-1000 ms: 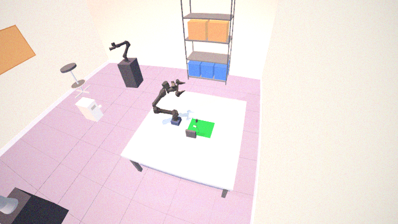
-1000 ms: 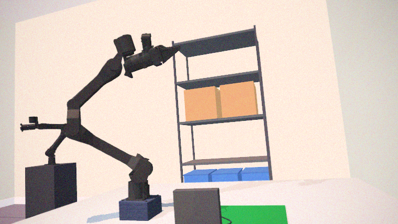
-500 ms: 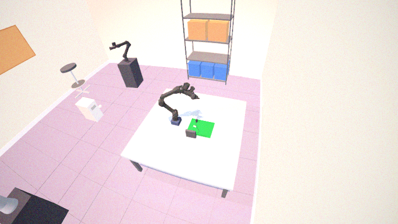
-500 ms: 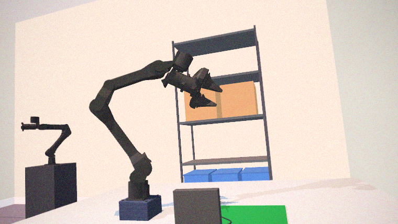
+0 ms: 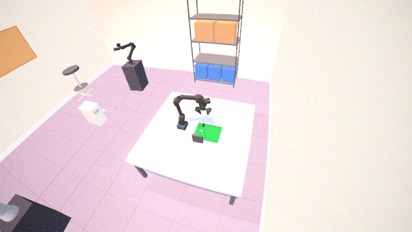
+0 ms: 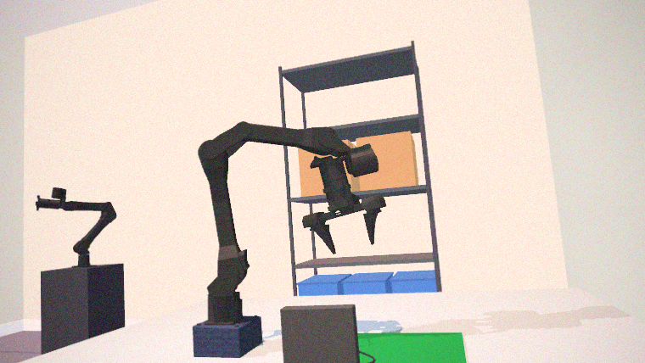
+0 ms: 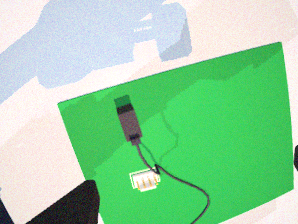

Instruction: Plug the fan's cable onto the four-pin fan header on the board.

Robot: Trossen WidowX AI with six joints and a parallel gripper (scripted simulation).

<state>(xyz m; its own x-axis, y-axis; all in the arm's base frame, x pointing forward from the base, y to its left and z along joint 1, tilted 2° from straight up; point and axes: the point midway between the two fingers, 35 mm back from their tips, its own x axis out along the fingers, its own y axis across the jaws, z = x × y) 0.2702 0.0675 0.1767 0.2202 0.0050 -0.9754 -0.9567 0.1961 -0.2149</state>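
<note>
Right now the dark fan plug is 17 cm below my gripper tip, 2 cm behind it and 1 cm to the right of it. Also, from my gripper tip: green board (20 cm below, 10 cm to the right, 5 cm ahead); then dark grey fan (25 cm to the right, 13 cm below, 4 cm behind); then white four-pin header (19 cm below, 9 cm to the right, 3 cm behind).
</note>
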